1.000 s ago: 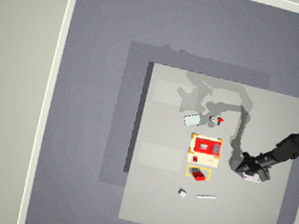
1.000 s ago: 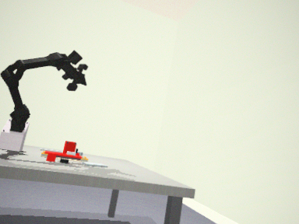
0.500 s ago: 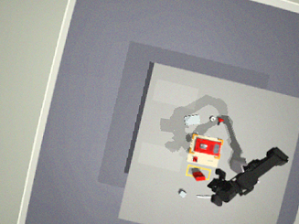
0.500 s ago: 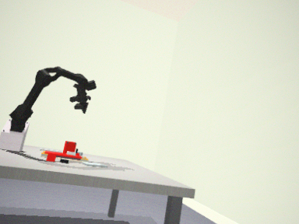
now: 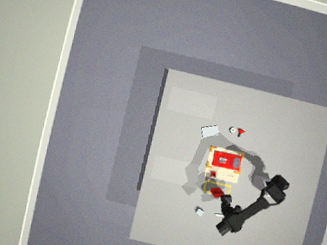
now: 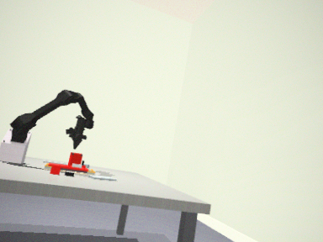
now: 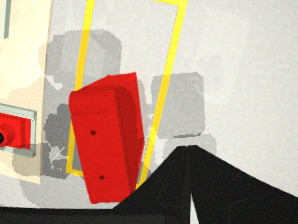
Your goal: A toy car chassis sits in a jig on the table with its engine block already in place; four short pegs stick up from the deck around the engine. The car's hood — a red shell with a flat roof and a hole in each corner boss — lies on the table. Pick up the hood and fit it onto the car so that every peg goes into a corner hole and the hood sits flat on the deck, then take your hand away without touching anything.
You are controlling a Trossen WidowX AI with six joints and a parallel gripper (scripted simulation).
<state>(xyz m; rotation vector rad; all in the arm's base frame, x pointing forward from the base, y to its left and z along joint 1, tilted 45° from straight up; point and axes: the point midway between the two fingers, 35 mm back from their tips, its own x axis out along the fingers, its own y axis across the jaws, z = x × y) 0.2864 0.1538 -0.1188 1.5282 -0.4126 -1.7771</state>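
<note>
The red hood lies 20 mm ahead of my gripper tip, 40 mm to the right of it and 70 mm below it. From my gripper tip the other things lie so: small pale cube: 90 mm ahead, 140 mm to the left, 100 mm below; then pale plate: 170 mm ahead, 450 mm to the right, 110 mm below; then thin bar: 100 mm behind, 130 mm to the left, 110 mm below.
</note>
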